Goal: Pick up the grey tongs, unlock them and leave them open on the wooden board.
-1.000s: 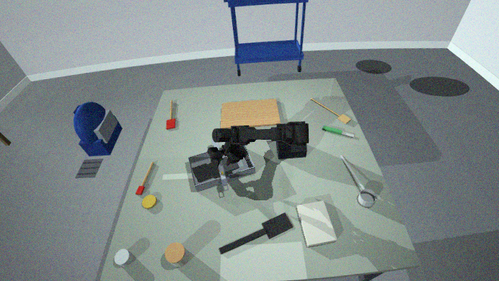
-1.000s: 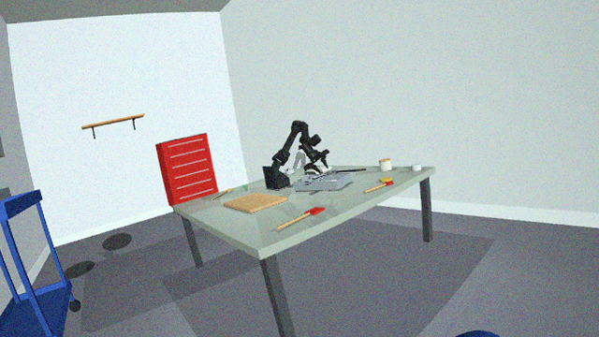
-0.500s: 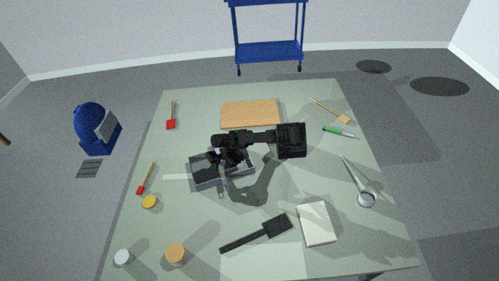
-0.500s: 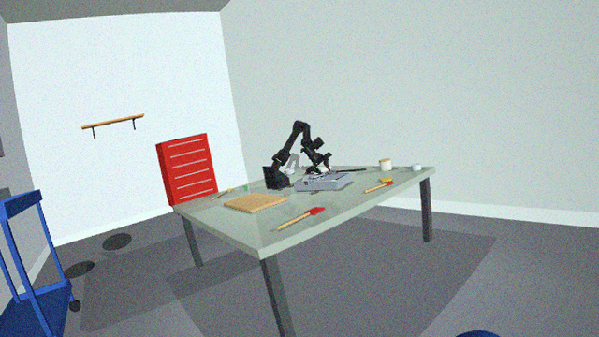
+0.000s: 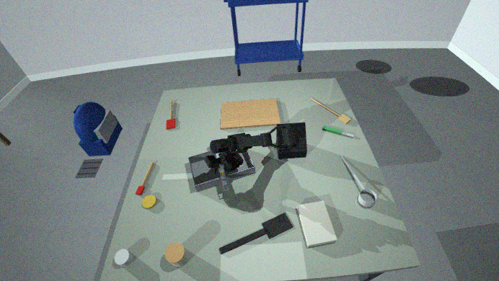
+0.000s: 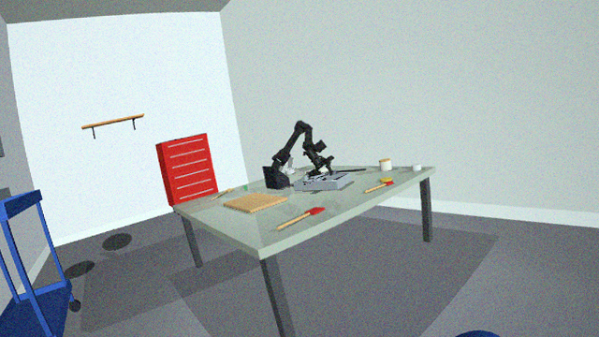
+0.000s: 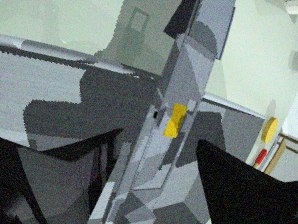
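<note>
My gripper tip is now 20 mm to the right of the yellow lock piece, 20 mm below it and 20 mm past it. Also, from my gripper tip: yellow disc: 340 mm ahead, 140 mm to the left, 30 mm below; roasting tin: 60 mm to the right, 10 mm below; black spatula: 280 mm to the left, 200 mm behind, 40 mm below.
</note>
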